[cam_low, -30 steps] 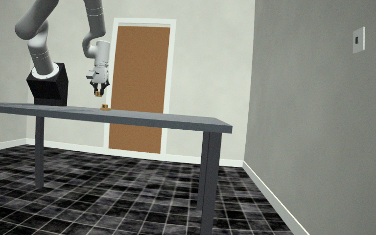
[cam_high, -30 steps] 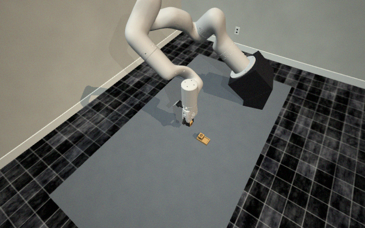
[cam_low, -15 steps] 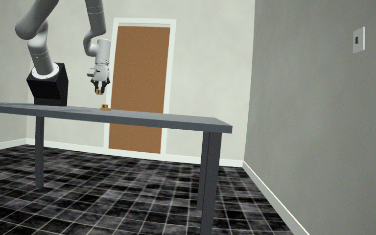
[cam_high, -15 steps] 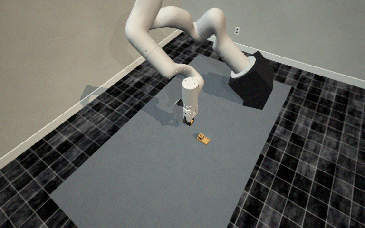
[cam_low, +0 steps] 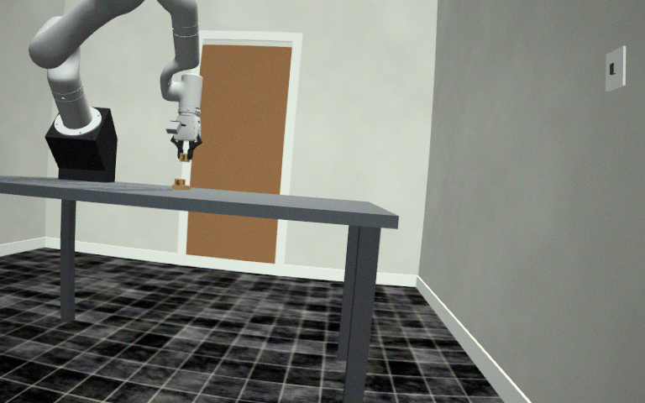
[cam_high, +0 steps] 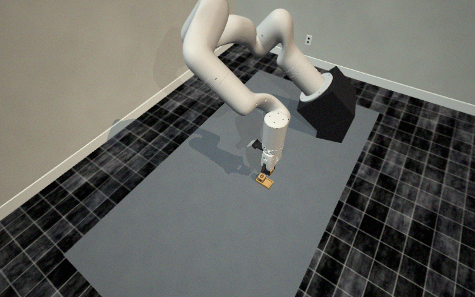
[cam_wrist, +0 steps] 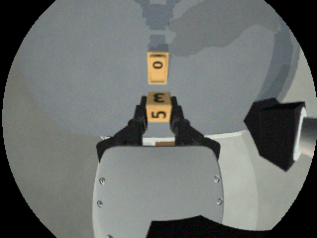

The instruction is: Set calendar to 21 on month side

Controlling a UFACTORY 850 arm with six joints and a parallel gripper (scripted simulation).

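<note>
Now: the orange tray 20 mm to the right of my hand and 130 mm below it.
</note>
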